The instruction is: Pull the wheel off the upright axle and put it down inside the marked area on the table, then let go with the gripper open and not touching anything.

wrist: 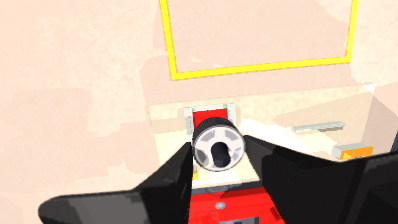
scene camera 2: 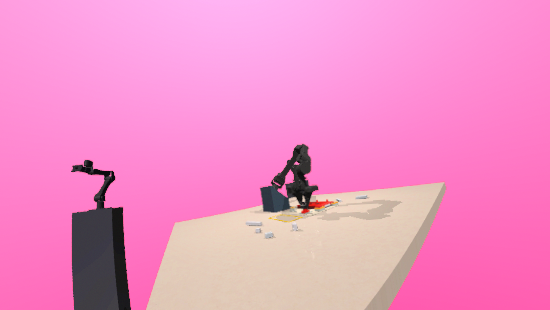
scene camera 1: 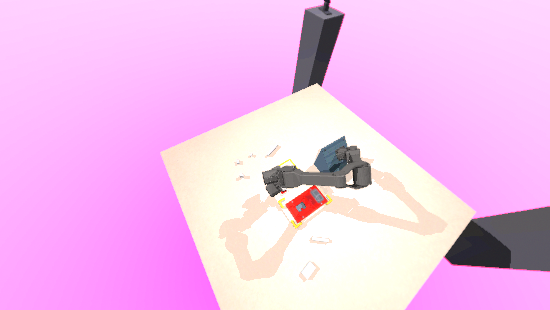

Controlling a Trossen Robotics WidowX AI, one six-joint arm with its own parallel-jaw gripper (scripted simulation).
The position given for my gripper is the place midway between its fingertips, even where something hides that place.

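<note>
My gripper (wrist: 217,143), visible. Red board (scene camera 1: 306,203), visible.
</note>
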